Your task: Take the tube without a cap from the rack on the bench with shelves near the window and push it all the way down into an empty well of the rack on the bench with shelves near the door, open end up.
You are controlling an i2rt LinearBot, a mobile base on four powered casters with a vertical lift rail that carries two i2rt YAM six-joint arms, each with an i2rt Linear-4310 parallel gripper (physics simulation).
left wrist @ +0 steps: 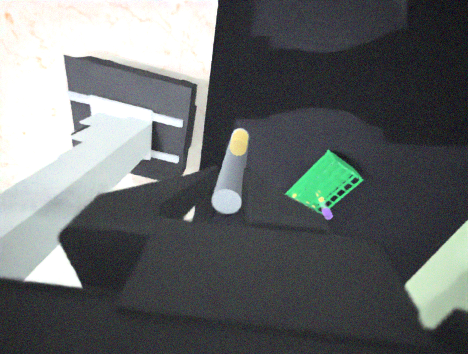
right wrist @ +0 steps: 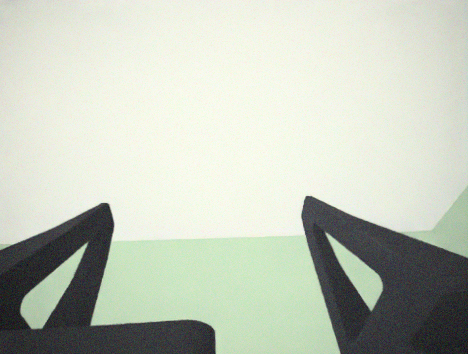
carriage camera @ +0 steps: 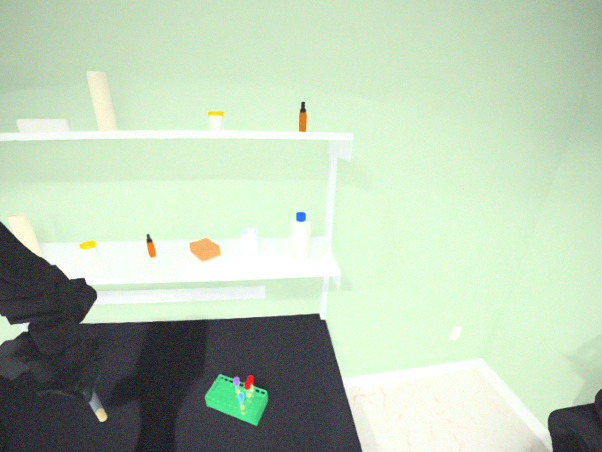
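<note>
My left gripper (carriage camera: 92, 392) (left wrist: 230, 177) is shut on the uncapped tube (carriage camera: 98, 408) (left wrist: 239, 143), whose yellow-filled closed end points down and whose open end is nearest the left wrist camera. It holds the tube above the black bench, left of the green rack (carriage camera: 220, 399) (left wrist: 320, 176) in the carriage view and apart from it. The rack holds several capped tubes, with a purple cap (carriage camera: 236, 381) (left wrist: 327, 213), red caps (carriage camera: 250, 380) and a blue cap (carriage camera: 241, 397). Which wells are empty is too blurred to tell. My right gripper (right wrist: 210, 209) is open and empty, pointing at the pale ceiling.
The black bench (carriage camera: 300, 350) has its right edge just beyond the rack. Above its back, a lower shelf (carriage camera: 200, 276) and an upper shelf (carriage camera: 165, 135) carry bottles, jars and an orange block (carriage camera: 204, 249). A grey robot base part (left wrist: 165, 100) shows left in the left wrist view.
</note>
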